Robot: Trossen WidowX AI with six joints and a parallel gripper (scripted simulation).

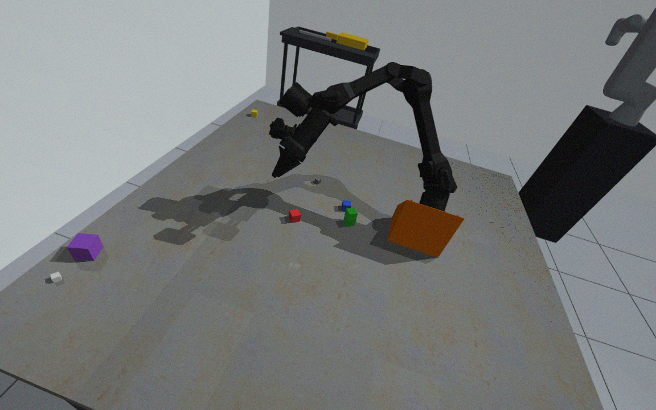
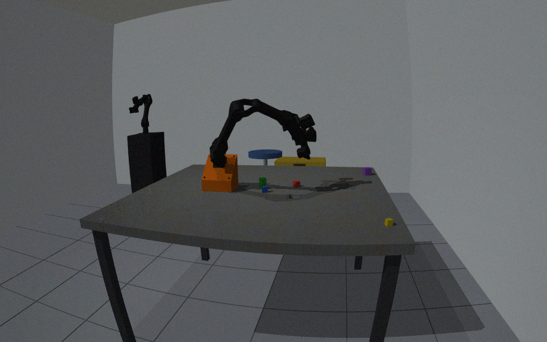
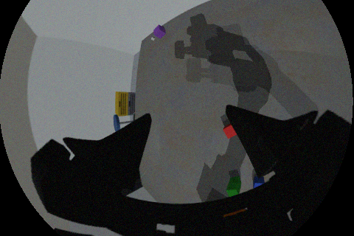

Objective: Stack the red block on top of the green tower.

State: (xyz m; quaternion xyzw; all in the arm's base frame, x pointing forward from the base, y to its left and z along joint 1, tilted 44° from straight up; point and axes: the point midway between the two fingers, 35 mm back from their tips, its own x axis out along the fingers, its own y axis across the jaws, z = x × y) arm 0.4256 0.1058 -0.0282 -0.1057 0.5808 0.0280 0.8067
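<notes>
Right now the red block is 60 mm behind my gripper tip, 40 mm to the right of it and 160 mm below it. Round my gripper tip: purple cube 340 mm ahead, 280 mm to the left, 150 mm below; dark piece 70 mm behind, 250 mm to the right, 160 mm below; blue block 200 mm behind, 160 mm to the right, 160 mm below.
</notes>
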